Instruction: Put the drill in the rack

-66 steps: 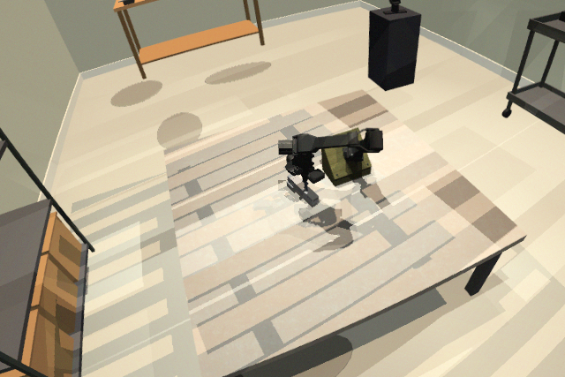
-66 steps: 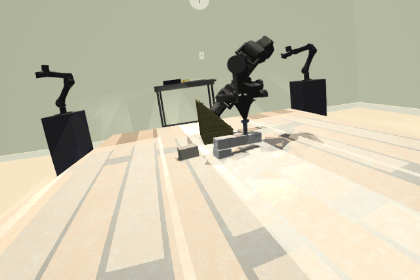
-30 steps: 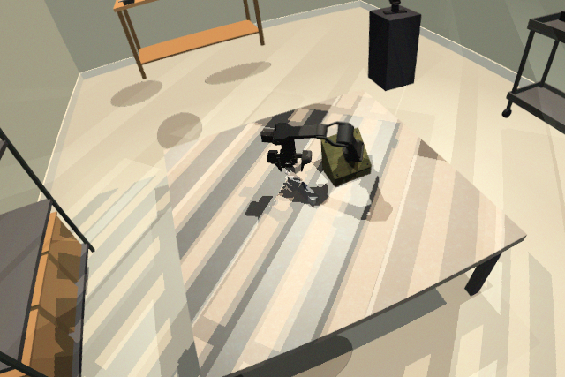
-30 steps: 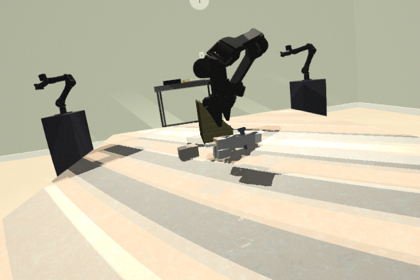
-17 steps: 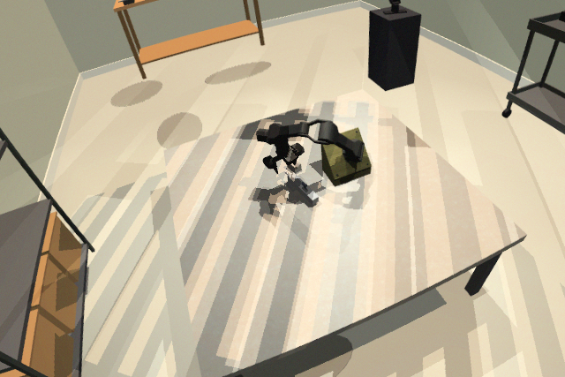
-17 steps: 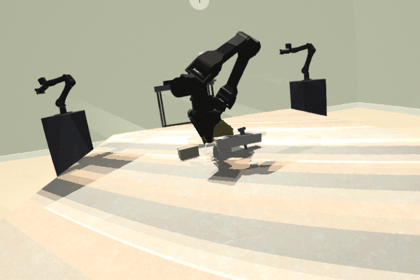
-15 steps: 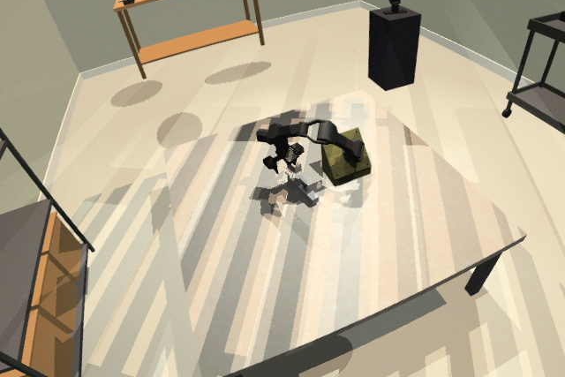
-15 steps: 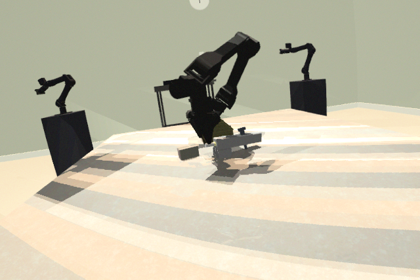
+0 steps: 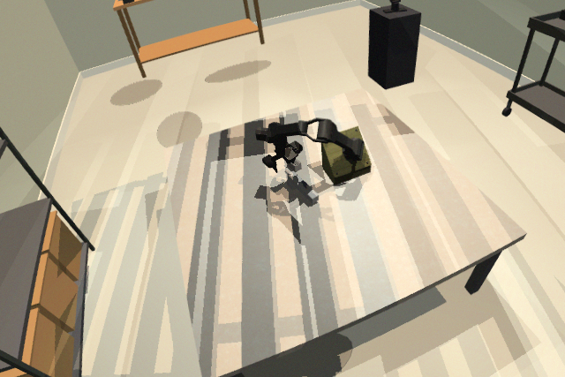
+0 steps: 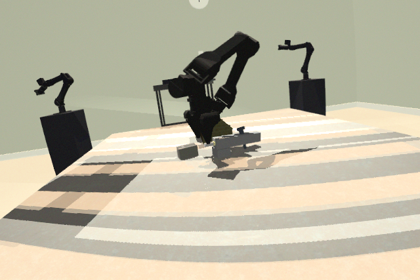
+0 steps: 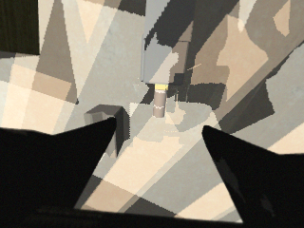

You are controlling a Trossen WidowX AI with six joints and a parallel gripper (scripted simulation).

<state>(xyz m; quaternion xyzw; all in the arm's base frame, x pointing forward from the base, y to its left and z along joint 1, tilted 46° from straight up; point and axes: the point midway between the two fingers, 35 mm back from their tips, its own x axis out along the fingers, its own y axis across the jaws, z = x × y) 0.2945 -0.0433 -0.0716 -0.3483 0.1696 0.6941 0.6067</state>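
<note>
The drill is 20 mm behind my gripper tip, 60 mm to the left of it and 20 mm below it. Also, from my gripper tip: grey housing block 40 mm behind, 120 mm to the left, 30 mm below; grey rack 60 mm behind, 60 mm to the right, 50 mm below; dark blue t-shaped piece 40 mm behind, 150 mm to the left, 20 mm below.
</note>
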